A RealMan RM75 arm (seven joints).
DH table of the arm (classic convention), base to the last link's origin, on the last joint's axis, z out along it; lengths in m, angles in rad. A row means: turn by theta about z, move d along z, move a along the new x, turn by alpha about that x. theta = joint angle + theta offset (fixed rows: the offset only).
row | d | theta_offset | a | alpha
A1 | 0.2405 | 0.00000 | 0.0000 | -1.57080
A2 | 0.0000 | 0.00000 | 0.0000 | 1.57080
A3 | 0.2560 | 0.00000 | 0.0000 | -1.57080
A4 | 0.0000 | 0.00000 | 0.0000 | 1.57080
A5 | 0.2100 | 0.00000 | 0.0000 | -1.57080
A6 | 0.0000 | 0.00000 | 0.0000 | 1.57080
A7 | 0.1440 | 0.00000 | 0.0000 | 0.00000
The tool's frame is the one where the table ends.
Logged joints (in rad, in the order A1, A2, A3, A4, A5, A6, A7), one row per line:
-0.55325, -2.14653, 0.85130, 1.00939, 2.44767, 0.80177, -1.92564
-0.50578, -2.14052, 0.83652, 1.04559, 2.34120, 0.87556, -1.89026
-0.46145, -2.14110, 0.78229, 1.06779, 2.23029, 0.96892, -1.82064
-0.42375, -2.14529, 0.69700, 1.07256, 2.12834, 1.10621, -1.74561
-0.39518, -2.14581, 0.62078, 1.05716, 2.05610, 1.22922, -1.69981
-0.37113, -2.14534, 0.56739, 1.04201, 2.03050, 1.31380, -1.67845
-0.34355, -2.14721, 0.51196, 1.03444, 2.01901, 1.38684, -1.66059
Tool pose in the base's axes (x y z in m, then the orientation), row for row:
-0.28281, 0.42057, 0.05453, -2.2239, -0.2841, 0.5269
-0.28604, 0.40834, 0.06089, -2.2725, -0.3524, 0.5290
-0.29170, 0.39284, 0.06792, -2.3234, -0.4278, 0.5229
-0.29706, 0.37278, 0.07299, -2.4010, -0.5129, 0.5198
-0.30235, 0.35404, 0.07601, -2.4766, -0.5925, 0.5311
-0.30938, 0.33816, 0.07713, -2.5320, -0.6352, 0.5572
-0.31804, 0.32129, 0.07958, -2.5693, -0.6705, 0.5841
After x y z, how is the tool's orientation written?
As angles about the fixed x, y, z axes (roll, pitch, yaw), in radians.
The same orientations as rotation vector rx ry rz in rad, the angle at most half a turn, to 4 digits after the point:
-2.0724, -0.7191, -0.0206
-2.0914, -0.7562, -0.1120
-2.1105, -0.7832, -0.2191
-2.1458, -0.8110, -0.3507
-2.1703, -0.8432, -0.4721
-2.1837, -0.8764, -0.5372
-2.1821, -0.9077, -0.5853

